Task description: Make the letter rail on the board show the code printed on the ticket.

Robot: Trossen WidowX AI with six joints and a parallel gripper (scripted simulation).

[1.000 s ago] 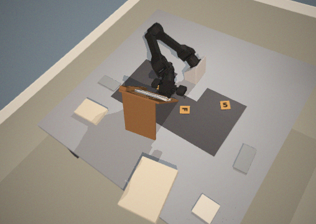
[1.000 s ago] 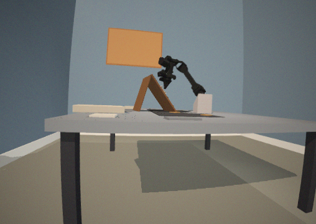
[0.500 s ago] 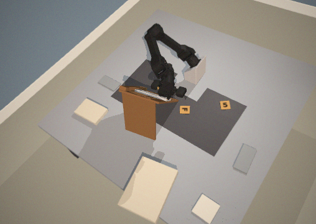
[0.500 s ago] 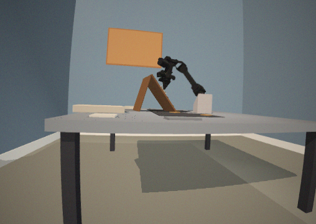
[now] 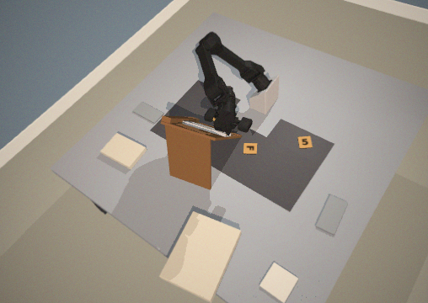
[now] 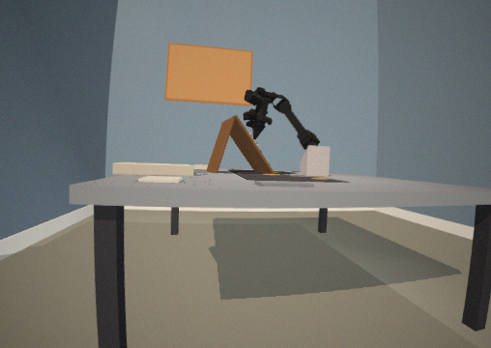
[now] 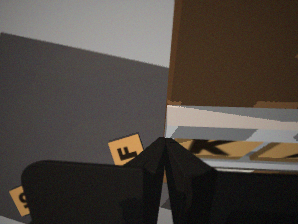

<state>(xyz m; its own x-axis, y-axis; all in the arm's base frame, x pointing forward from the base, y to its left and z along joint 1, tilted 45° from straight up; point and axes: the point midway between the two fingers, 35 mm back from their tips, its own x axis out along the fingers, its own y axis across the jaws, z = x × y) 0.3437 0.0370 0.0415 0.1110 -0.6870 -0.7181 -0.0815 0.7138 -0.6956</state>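
Now: the white ticket 9 cm below my gripper tip, 7 cm to the right of it and 5 cm behind it. From my gripper tip the other things lie so: f tile 17 cm below, 7 cm behind, 6 cm to the left; k tile 3 cm to the right; y tile 16 cm to the right, 1 cm ahead.
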